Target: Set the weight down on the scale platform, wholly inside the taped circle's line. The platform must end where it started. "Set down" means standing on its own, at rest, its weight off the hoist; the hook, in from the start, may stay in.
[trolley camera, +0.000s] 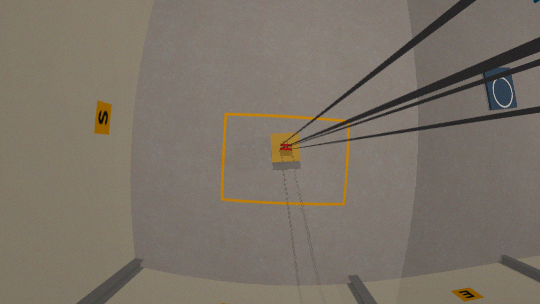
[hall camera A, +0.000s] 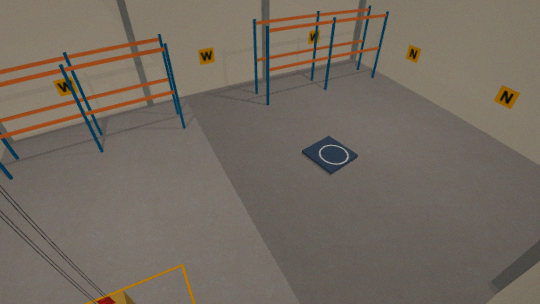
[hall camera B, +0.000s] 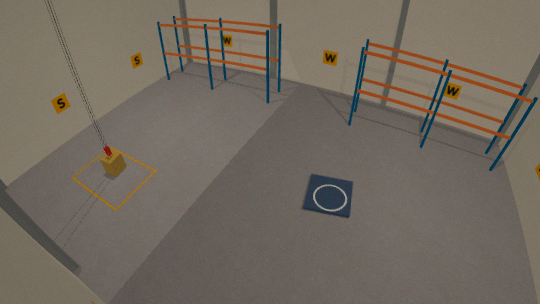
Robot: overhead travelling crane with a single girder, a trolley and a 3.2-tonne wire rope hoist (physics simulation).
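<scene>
The yellow block-shaped weight point(hall camera A: 121, 297) point(hall camera B: 114, 164) point(trolley camera: 277, 140) is upright inside the yellow floor outline; in hall camera A it is cut by the bottom edge. My gripper, the red hook block point(hall camera A: 106, 300) point(hall camera B: 107, 150) point(trolley camera: 285, 147), is at the weight's top, with the hook in it. The ropes run up at a slant. A shadow adjoins the weight's base; I cannot tell whether it touches the floor. The blue scale platform point(hall camera A: 311, 152) point(hall camera B: 320, 180) point(trolley camera: 490, 95) lies flat, well apart from the weight, and bears the white taped circle point(hall camera A: 319, 154) point(hall camera B: 330, 185) point(trolley camera: 493, 91).
The yellow floor outline point(hall camera A: 152, 277) point(hall camera B: 136, 190) point(trolley camera: 222, 157) surrounds the weight. Two blue-and-orange racks point(hall camera A: 267, 65) point(hall camera A: 82, 111) point(hall camera B: 268, 67) point(hall camera B: 436, 110) stand along the W wall. Grey columns stand at the walls. The platform is on the darker part of the floor.
</scene>
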